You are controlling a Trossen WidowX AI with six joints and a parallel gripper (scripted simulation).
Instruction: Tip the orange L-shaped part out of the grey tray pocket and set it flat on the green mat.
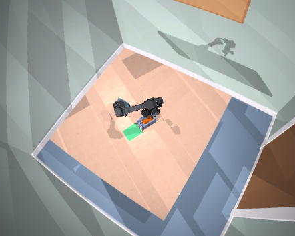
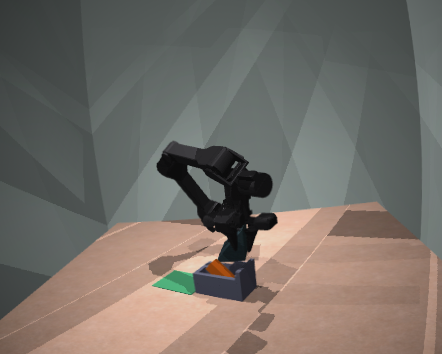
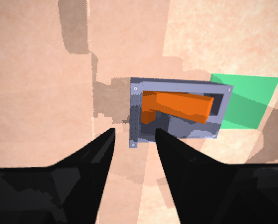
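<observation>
The orange L-shaped part lies 9 cm below my gripper tip, 4 cm to the right of it and 2 cm behind it. Round my gripper tip: green mat (21 cm to the right, 15 cm below, 9 cm behind).
</observation>
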